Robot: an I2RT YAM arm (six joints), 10 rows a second.
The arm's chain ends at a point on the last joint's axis. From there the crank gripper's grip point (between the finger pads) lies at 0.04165 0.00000 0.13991 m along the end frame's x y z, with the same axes.
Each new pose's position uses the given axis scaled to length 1; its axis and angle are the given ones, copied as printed.
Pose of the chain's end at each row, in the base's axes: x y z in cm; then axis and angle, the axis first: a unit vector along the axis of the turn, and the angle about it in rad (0 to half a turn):
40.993 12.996 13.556 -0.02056 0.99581 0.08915 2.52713
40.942 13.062 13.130 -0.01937 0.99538 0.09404 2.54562
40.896 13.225 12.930 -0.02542 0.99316 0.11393 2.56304
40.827 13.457 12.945 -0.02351 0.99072 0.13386 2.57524
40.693 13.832 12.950 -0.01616 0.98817 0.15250 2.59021
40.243 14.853 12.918 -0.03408 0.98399 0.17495 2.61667
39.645 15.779 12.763 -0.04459 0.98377 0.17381 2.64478
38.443 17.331 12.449 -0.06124 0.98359 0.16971 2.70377
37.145 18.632 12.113 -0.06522 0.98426 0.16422 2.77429
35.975 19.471 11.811 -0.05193 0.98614 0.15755 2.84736
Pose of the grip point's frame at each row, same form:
45.579 15.478 -0.079 -0.02056 0.99581 0.08915 2.52713
45.268 15.681 -0.564 -0.01937 0.99538 0.09404 2.54562
44.937 16.394 -0.734 -0.02542 0.99316 0.11393 2.56304
44.673 17.175 -0.637 -0.02351 0.99072 0.13386 2.57524
44.326 18.064 -0.540 -0.01616 0.98817 0.15250 2.59021
43.391 19.689 -0.491 -0.03408 0.98399 0.17495 2.61667
42.356 20.573 -0.756 -0.04459 0.98377 0.17381 2.64478
40.258 21.966 -1.274 -0.06124 0.98359 0.16971 2.70377
37.947 23.060 -1.774 -0.06522 0.98426 0.16422 2.77429
35.788 23.709 -2.157 -0.05193 0.98614 0.15755 2.84736

